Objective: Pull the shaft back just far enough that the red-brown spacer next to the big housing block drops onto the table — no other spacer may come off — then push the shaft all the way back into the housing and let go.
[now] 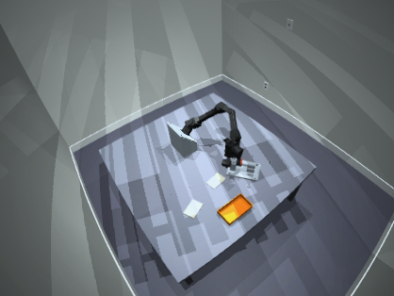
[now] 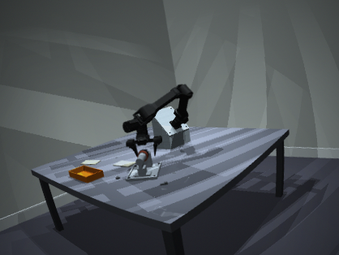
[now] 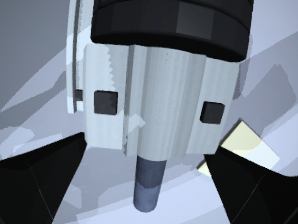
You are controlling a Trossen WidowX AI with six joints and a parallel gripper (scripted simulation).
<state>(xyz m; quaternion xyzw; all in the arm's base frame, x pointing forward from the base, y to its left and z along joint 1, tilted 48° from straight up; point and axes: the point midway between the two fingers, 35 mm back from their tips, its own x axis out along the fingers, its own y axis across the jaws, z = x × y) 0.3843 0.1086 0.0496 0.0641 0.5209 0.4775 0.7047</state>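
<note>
Now: the blue-grey shaft 60 mm ahead of my gripper tip, 50 mm to the left of it and 30 mm above it. From my gripper tip the other things lie so: red-brown spacer 80 mm ahead, 60 mm to the left, 30 mm above; then orange tray 300 mm ahead, 190 mm to the right, 40 mm below.
</note>
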